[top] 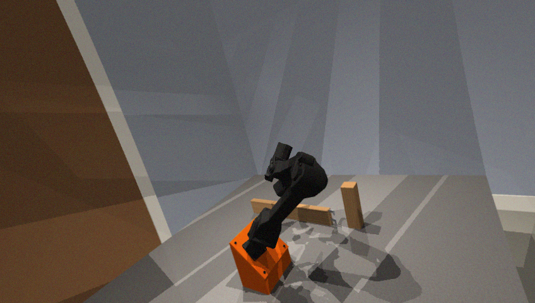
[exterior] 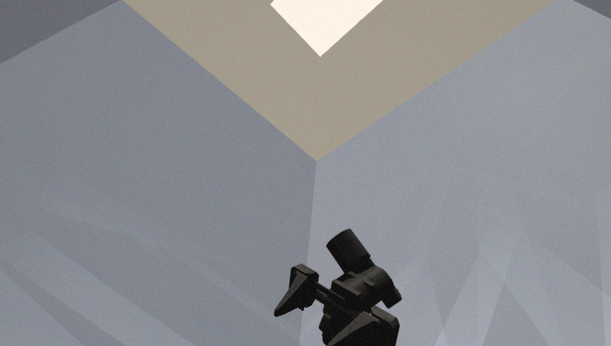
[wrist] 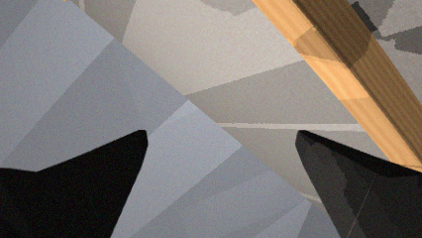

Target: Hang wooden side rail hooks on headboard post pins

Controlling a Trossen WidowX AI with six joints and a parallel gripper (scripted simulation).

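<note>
My gripper tip is now 40 mm short of the wooden headboard post, 170 mm to the left of it and 120 mm above it.
</note>
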